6 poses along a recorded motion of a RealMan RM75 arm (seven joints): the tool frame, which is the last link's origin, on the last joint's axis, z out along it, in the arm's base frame.
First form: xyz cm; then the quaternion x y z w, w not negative.
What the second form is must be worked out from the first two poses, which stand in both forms.
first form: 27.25 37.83 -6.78 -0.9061 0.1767 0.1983 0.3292
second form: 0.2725 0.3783 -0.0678 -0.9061 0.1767 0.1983 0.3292
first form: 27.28 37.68 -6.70 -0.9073 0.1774 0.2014 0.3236
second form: 0.2728 0.3768 -0.0670 -0.9073 0.1774 0.2014 0.3236
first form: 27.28 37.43 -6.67 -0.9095 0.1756 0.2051 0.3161
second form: 0.2728 0.3743 -0.0667 -0.9095 0.1756 0.2051 0.3161
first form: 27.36 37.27 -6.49 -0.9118 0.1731 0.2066 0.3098
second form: 0.2736 0.3727 -0.0649 -0.9118 0.1731 0.2066 0.3098
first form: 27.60 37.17 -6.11 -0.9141 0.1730 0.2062 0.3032
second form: 0.2760 0.3717 -0.0611 -0.9141 0.1730 0.2062 0.3032
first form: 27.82 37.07 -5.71 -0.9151 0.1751 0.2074 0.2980
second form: 0.2782 0.3707 -0.0571 -0.9151 0.1751 0.2074 0.2980
